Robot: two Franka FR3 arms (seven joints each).
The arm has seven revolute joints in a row. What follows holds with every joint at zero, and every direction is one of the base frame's. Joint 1 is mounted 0.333 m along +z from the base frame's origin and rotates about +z. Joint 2 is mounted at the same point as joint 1 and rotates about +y. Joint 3 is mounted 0.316 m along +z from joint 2 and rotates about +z. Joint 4 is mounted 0.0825 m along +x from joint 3 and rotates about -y. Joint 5 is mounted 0.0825 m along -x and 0.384 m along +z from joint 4 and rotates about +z. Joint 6 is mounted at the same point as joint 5 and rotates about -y. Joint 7 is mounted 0.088 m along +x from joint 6 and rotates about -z. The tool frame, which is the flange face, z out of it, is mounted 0.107 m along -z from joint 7; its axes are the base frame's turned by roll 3.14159, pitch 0 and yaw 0 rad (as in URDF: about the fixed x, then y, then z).
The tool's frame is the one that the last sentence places.
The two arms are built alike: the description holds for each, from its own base.
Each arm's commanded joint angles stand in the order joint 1, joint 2, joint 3, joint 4, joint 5, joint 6, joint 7.
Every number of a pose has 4 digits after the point.
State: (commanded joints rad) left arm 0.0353 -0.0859 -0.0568 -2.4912 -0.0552 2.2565 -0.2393; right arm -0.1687 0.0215 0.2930 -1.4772 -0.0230 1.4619 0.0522
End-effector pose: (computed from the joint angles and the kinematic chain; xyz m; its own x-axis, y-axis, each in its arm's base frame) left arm 0.4451 -0.0108 0.3069 0.9559 0.2511 -0.1522 0.2534 -0.9673 -0.0040; right arm 0.5464 0.0636 0.6474 0.9970 0.0696 -0.0349 0.0703 -0.9974 0.0186
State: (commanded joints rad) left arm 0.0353 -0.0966 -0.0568 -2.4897 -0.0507 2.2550 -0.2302; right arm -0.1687 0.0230 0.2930 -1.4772 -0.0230 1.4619 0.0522
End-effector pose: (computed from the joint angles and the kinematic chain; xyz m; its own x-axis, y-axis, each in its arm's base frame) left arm 0.4457 -0.0107 0.3121 0.9606 0.2395 -0.1412 0.2415 -0.9704 -0.0033; right arm 0.5468 0.0635 0.6467 0.9969 0.0696 -0.0364 0.0703 -0.9974 0.0182
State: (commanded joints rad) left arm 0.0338 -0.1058 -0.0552 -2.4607 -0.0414 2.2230 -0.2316; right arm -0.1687 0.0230 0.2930 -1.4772 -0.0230 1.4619 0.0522
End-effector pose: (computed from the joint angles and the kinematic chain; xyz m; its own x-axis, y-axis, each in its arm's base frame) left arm 0.4519 -0.0108 0.3255 0.9629 0.2343 -0.1338 0.2355 -0.9719 -0.0074; right arm 0.5468 0.0635 0.6467 0.9969 0.0696 -0.0364 0.0703 -0.9974 0.0182
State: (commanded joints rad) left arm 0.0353 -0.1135 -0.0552 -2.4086 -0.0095 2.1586 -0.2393; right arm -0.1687 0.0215 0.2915 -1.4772 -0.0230 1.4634 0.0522
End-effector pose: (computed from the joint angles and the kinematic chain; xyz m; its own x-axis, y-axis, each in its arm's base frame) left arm 0.4610 -0.0095 0.3456 0.9655 0.2241 -0.1326 0.2219 -0.9746 -0.0314; right arm 0.5466 0.0628 0.6476 0.9971 0.0682 -0.0335 0.0688 -0.9975 0.0185
